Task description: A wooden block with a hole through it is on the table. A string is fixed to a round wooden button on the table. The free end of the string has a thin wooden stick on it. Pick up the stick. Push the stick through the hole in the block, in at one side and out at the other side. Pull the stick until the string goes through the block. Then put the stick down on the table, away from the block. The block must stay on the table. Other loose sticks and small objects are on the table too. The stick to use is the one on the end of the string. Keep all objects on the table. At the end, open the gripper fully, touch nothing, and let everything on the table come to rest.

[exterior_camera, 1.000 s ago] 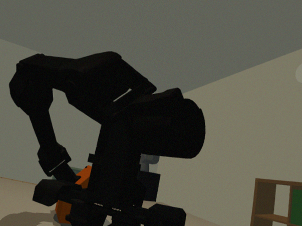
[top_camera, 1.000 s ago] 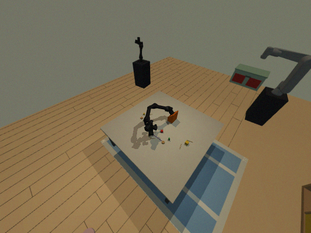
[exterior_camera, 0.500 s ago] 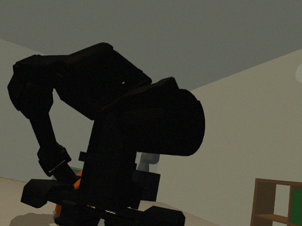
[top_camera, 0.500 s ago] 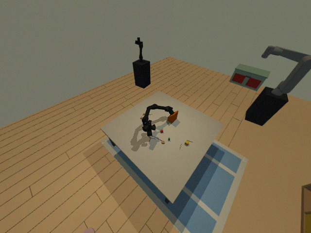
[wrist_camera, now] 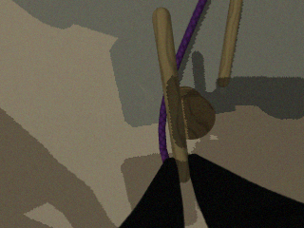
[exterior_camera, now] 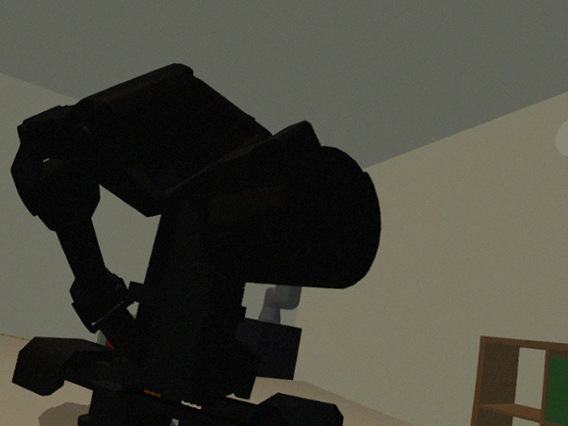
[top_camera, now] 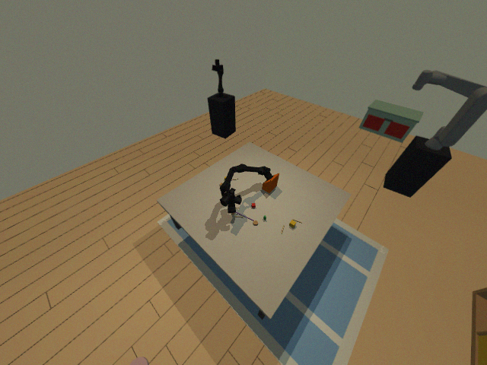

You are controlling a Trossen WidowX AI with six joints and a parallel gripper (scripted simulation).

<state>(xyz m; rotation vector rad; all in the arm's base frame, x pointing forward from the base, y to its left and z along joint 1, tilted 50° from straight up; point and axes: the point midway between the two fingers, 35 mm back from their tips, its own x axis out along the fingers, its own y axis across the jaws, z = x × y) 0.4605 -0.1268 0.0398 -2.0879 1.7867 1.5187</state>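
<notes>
Right now my gripper tip is 16 cm past the red block, 12 cm to the right of it and 4 cm above it. Also, from my gripper tip: green piece 11 cm behind, 27 cm to the left, 4 cm below; yellow cube 18 cm behind, 48 cm to the left, 4 cm below.
</notes>
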